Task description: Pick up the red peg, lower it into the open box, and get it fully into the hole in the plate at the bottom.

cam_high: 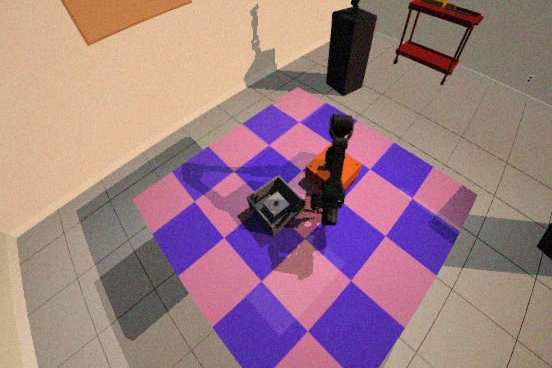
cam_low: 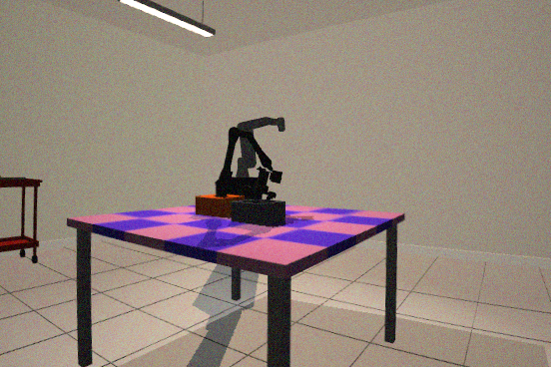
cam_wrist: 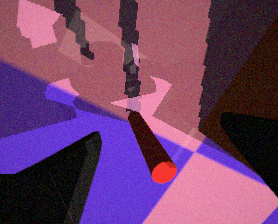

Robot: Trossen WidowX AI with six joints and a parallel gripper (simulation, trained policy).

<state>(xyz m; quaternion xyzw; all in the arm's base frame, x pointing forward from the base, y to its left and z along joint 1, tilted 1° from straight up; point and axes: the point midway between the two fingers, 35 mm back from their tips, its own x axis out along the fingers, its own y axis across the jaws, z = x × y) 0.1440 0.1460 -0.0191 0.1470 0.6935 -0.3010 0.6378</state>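
My gripper tip is now 10 mm to the right of the red peg and 10 mm above it. Round my gripper tip: plate 190 mm ahead, 140 mm to the right; then grey box 190 mm ahead, 140 mm to the right, 20 mm below.
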